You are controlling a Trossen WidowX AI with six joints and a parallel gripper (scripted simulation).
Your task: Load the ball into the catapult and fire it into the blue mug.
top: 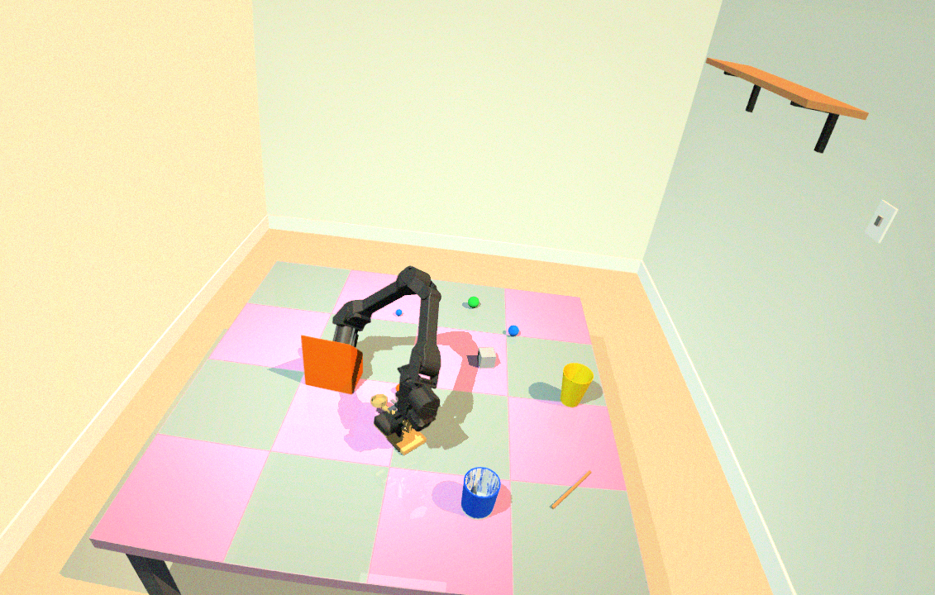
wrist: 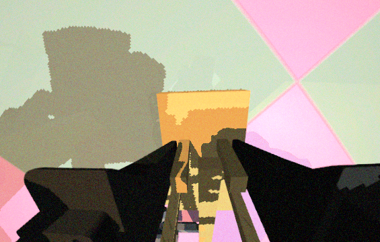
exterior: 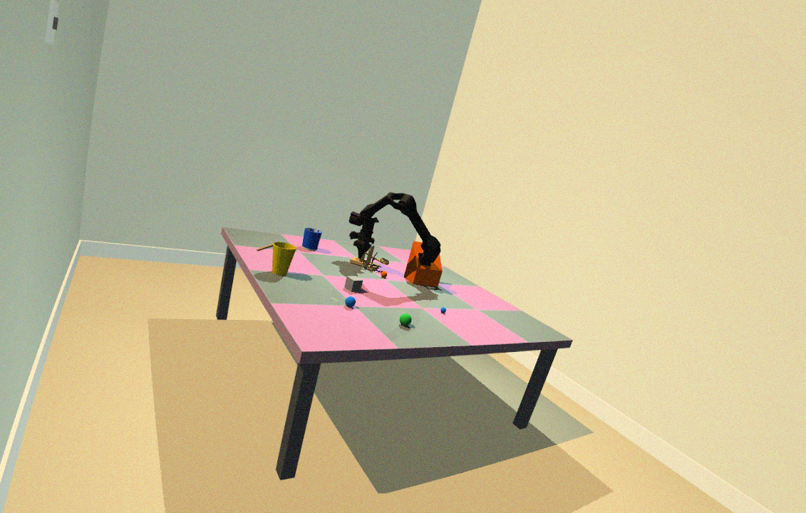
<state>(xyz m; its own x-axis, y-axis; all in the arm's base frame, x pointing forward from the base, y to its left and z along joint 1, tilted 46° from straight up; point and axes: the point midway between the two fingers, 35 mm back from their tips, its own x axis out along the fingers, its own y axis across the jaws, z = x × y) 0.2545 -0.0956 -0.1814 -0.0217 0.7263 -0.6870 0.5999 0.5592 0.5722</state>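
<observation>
Right now my gripper tip is 180 mm to the right of the orange ball, 60 mm past it and 20 mm above it. Also, from my gripper tip: grey cube: 400 mm to the left, 180 mm ahead, 10 mm below; then wooden stick: 470 mm ahead, 60 mm to the right, 30 mm below; then blue mug: 230 mm ahead, 160 mm to the right.
</observation>
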